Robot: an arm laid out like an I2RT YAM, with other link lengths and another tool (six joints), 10 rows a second.
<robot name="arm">
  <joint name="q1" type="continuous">
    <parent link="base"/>
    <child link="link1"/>
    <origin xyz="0 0 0.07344"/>
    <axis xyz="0 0 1"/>
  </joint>
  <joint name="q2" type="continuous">
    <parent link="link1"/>
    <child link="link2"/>
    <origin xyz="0.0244 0.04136 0.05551" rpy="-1.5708 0 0"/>
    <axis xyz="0 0 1"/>
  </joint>
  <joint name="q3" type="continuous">
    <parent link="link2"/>
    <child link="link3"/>
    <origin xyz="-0.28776 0 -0.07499" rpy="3.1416 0 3.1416"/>
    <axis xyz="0 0 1"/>
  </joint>
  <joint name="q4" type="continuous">
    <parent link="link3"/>
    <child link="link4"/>
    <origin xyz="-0.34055 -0.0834 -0.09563" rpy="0 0 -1.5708"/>
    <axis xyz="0 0 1"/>
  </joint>
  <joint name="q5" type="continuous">
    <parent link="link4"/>
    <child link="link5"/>
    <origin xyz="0.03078 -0.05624 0.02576" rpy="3.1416 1.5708 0"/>
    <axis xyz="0 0 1"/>
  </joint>
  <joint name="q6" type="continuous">
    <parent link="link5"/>
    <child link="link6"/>
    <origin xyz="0 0.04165 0.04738" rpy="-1.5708 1.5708 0"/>
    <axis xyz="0 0 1"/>
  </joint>
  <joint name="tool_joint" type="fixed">
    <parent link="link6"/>
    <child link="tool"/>
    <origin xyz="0.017 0 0.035" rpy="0 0.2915 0.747"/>
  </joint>
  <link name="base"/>
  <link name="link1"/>
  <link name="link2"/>
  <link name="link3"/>
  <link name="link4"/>
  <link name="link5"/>
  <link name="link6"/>
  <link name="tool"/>
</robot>
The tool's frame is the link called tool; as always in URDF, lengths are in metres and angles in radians. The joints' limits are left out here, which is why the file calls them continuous.
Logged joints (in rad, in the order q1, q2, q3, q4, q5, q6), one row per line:
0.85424, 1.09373, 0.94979, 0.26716, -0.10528, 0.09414
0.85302, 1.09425, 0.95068, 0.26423, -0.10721, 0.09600
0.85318, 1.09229, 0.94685, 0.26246, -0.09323, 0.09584
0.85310, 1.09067, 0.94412, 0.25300, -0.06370, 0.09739
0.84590, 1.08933, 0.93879, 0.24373, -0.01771, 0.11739
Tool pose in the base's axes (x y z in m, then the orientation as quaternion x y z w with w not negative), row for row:
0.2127, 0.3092, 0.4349, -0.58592, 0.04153, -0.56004, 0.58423
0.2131, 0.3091, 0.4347, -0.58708, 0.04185, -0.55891, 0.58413
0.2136, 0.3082, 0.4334, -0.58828, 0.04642, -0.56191, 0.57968
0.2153, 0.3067, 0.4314, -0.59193, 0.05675, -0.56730, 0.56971
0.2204, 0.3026, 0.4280, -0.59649, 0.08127, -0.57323, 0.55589
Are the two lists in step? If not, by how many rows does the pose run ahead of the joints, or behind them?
They are in step.
